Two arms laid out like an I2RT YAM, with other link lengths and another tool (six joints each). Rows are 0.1 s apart.
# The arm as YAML. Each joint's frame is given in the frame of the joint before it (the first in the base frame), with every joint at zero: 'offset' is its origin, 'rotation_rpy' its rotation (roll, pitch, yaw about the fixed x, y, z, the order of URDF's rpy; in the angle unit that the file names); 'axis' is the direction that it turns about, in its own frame. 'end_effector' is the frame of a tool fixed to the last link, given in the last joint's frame.
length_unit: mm
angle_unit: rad
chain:
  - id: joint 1
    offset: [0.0, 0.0, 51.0]
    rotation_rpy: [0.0, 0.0, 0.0]
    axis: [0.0, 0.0, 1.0]
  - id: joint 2
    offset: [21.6, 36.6, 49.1]
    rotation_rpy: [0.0, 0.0, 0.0]
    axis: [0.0, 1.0, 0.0]
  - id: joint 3
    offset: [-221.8, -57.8, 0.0]
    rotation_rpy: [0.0, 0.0, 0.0]
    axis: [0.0, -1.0, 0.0]
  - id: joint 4
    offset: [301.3, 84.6, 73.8]
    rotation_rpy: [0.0, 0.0, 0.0]
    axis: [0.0, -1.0, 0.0]
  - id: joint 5
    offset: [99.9, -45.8, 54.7]
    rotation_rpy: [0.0, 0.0, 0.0]
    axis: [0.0, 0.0, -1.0]
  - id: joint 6
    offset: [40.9, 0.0, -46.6]
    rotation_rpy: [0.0, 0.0, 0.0]
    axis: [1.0, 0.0, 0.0]
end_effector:
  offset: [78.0, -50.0, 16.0]
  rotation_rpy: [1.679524, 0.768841, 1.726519]
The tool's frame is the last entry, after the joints.
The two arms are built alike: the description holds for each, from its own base.
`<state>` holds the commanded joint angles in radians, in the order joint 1, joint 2, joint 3, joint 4, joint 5, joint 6, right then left.
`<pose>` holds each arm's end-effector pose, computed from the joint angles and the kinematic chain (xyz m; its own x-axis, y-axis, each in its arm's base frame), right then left.
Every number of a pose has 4 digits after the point.
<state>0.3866 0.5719 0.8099 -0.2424 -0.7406 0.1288 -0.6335 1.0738 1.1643 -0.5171 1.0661 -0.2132</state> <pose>0.2860 0.1809 0.3795 -0.7669 0.2389 -0.5956 -0.5406 0.2597 0.8002 0.2022 -0.2831 0.3784 0.2492 0.2661 -0.9312 0.9588 -0.2033 0.1985</pose>
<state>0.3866 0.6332 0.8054 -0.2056 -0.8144 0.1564 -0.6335 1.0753 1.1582 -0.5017 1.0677 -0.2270</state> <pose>0.2952 0.1941 0.3645 -0.8127 0.1816 -0.5537 -0.5152 0.2199 0.8284 0.2035 -0.2839 0.3778 0.2419 0.2637 -0.9338 0.9605 -0.2015 0.1920</pose>
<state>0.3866 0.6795 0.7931 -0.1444 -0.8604 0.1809 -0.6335 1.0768 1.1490 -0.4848 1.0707 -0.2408</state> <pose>0.3031 0.2031 0.3551 -0.8318 0.1500 -0.5345 -0.5068 0.1878 0.8414 0.2049 -0.2847 0.3761 0.2335 0.2615 -0.9365 0.9622 -0.2011 0.1837</pose>
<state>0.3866 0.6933 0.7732 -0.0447 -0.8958 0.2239 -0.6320 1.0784 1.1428 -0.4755 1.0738 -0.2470</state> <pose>0.3040 0.2077 0.3596 -0.8260 0.1410 -0.5457 -0.5295 0.1377 0.8371 0.2061 -0.2850 0.3745 0.2283 0.2606 -0.9380 0.9632 -0.2011 0.1786</pose>
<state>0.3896 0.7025 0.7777 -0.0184 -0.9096 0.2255 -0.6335 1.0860 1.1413 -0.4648 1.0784 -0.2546</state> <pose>0.3032 0.2102 0.3643 -0.8180 0.1316 -0.5600 -0.5472 0.1220 0.8281 0.2074 -0.2865 0.3733 0.2227 0.2586 -0.9400 0.9635 -0.2050 0.1719</pose>
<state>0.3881 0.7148 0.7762 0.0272 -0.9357 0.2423 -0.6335 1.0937 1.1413 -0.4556 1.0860 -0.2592</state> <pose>0.3031 0.2128 0.3680 -0.8133 0.1192 -0.5695 -0.5615 0.0959 0.8219 0.2086 -0.2875 0.3725 0.2196 0.2549 -0.9417 0.9631 -0.2105 0.1676</pose>
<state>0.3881 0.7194 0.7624 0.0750 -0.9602 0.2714 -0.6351 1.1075 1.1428 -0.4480 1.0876 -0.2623</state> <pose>0.3020 0.2152 0.3678 -0.8163 0.1068 -0.5677 -0.5635 0.0685 0.8233 0.2111 -0.2900 0.3698 0.2135 0.2570 -0.9425 0.9638 -0.2133 0.1601</pose>
